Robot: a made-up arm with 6 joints.
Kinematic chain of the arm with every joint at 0, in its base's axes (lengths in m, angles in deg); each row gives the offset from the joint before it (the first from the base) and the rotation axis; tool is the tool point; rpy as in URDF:
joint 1: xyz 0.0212 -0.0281 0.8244 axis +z
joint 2: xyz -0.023 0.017 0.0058 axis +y
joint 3: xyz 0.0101 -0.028 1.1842 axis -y
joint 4: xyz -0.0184 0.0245 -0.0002 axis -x
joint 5: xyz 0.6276 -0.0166 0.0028 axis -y
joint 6: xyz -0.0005 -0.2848 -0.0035 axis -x
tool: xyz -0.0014 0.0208 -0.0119 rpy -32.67 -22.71 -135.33
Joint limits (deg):
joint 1: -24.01..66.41
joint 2: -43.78..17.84
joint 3: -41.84..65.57
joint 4: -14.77..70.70
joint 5: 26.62..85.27
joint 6: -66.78..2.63
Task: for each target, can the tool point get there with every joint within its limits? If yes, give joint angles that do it. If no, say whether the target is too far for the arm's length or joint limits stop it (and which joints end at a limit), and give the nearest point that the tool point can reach.
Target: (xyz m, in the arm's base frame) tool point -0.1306 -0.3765 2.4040
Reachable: yes | joints 25.84 -29.72 21.20 21.76 50.99 -11.24
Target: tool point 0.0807 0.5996 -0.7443
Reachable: no: joint limits stop it (at a limit: joint 1, joint 2, joint 3, joint 4, joint 6) | nearest point 0.4955 0.4162 1.3773 | short by 2.170 m
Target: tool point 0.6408 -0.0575 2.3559
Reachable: yes | joints 8.54 3.27 13.10 60.04 40.17 -51.17
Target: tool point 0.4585 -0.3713 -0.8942
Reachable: no: joint limits stop it (at a limit: joint 2, joint 3, joint 4, joint 6) | nearest point 0.5325 -0.4294 1.3773 | short by 2.273 m
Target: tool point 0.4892 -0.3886 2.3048
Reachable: yes | joints -11.38 0.05 24.52 8.32 77.67 -26.74
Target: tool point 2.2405 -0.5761 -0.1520
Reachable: no: too far | nearest point 0.8772 -0.2395 1.5353 | short by 2.195 m
